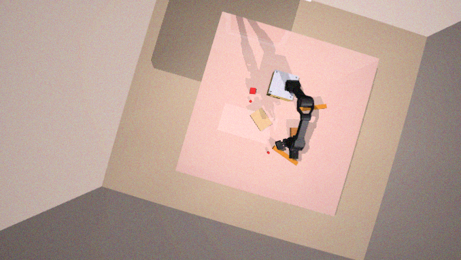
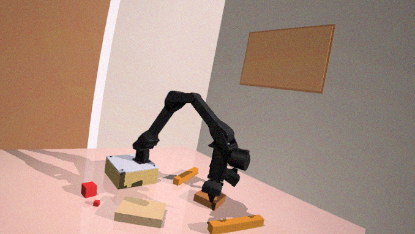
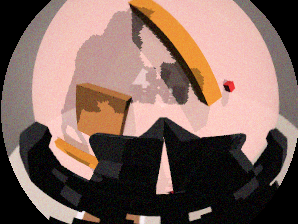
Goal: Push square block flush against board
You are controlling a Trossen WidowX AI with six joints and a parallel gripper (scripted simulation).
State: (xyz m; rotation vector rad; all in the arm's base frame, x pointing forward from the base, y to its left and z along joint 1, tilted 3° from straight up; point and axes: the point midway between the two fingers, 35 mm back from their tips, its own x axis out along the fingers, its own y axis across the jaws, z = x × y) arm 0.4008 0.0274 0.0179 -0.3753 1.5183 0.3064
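Now: gripper tip 10 cm to the right of the square block, 6 cm past it and 4 cm above it. Round my gripper tip: red cube (35 cm behind, 29 cm to the right, 4 cm below); tan board (20 cm to the right, 14 cm behind, 4 cm below).
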